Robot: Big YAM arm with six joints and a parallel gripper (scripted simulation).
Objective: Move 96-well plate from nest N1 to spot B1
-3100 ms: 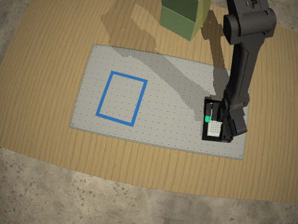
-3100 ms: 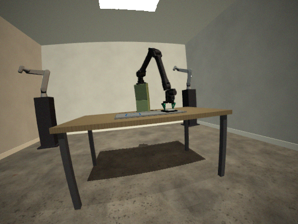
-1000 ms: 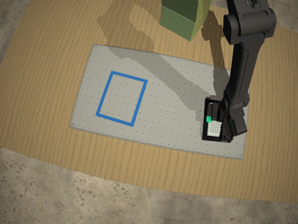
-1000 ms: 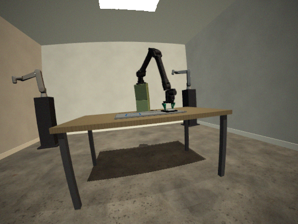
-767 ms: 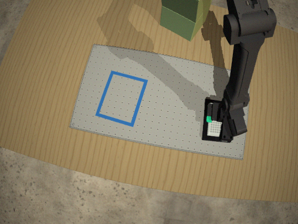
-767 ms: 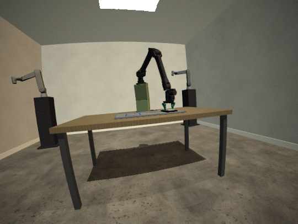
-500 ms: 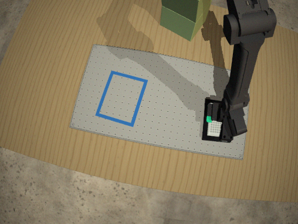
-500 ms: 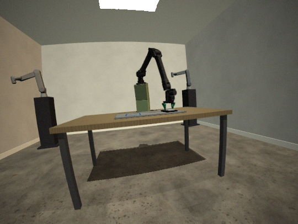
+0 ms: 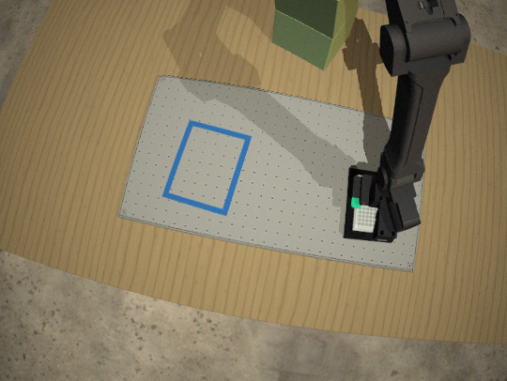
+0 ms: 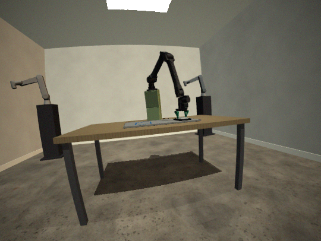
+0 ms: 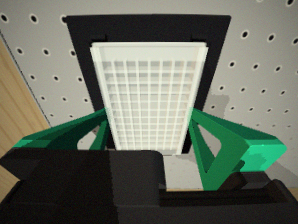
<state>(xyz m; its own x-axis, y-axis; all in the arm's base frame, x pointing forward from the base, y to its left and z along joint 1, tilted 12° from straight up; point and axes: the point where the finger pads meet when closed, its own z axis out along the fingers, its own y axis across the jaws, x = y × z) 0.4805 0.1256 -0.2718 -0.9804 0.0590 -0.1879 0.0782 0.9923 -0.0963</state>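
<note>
Right now the black plate nest N1 is 20 mm below my hand. Round my hand: white 96-well plate (right at my hand).
</note>
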